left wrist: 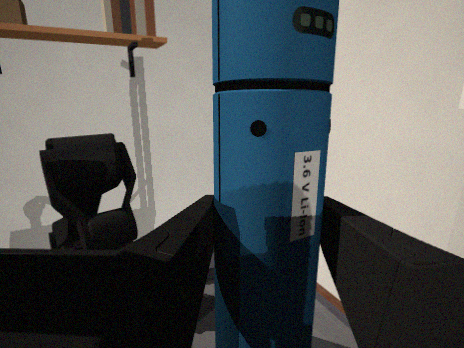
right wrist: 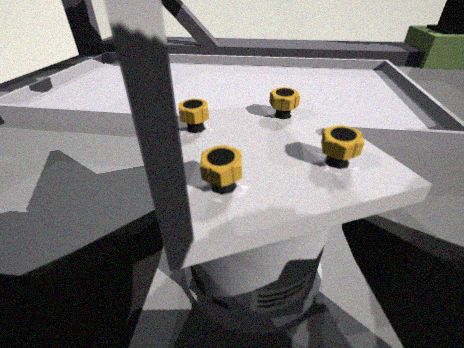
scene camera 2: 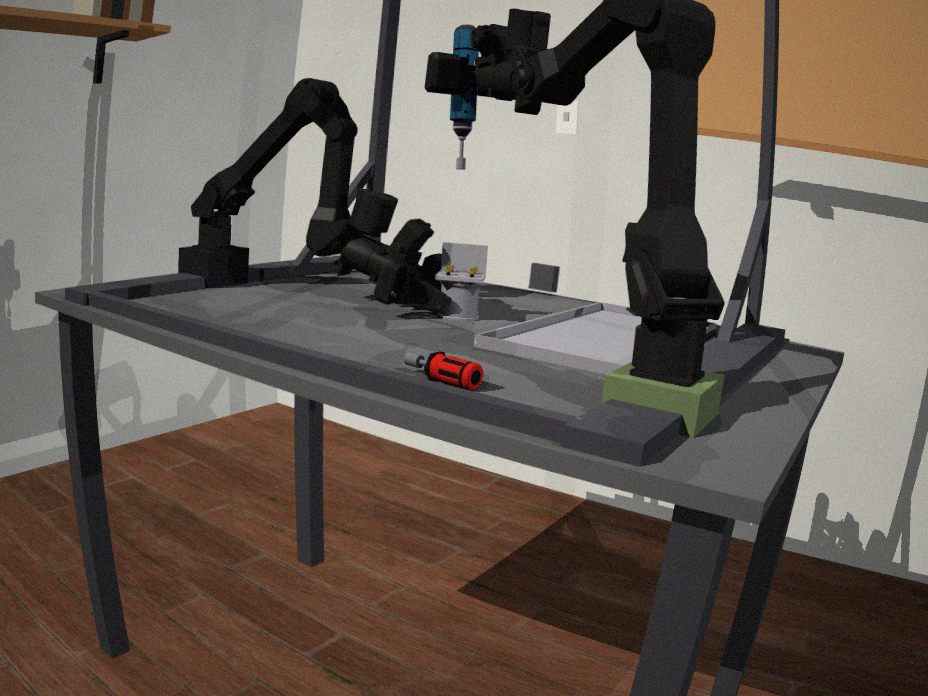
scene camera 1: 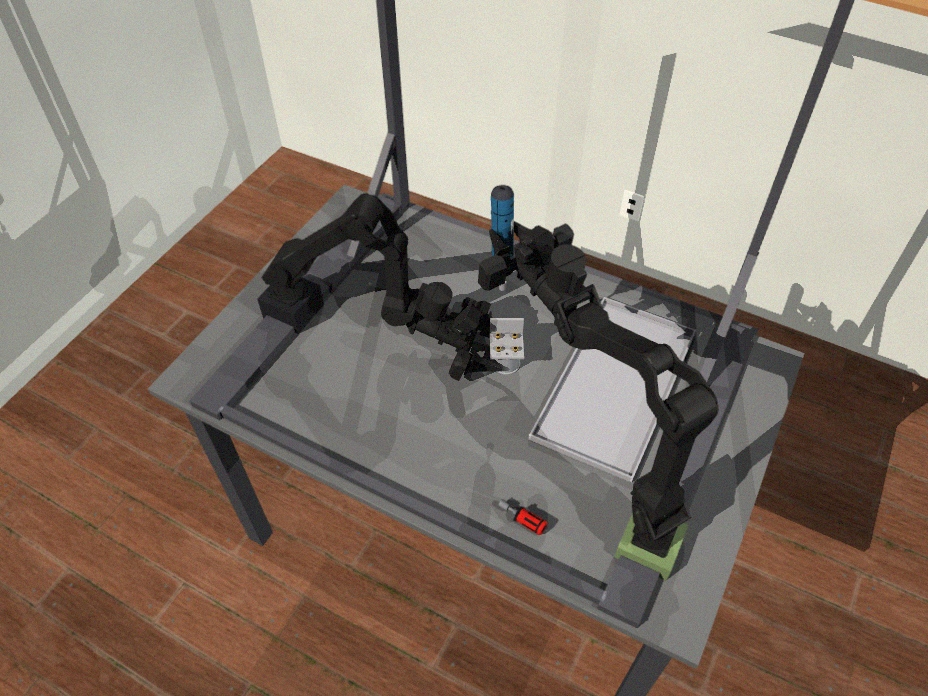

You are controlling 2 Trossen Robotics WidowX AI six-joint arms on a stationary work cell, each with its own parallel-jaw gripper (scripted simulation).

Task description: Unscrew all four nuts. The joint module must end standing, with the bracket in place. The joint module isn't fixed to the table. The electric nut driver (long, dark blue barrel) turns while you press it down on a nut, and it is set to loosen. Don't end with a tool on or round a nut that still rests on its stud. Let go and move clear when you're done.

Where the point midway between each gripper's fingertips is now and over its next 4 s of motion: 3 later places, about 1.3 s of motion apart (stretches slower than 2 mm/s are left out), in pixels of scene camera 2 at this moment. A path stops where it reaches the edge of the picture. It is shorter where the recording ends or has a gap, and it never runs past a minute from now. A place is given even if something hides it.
My left gripper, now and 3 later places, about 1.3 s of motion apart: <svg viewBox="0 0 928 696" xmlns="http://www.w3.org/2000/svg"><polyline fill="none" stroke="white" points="462,78 457,115 439,268 434,339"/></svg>
My right gripper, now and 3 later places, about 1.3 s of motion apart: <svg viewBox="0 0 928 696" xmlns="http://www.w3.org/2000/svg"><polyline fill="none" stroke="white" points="460,298 404,292 353,178 328,147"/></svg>
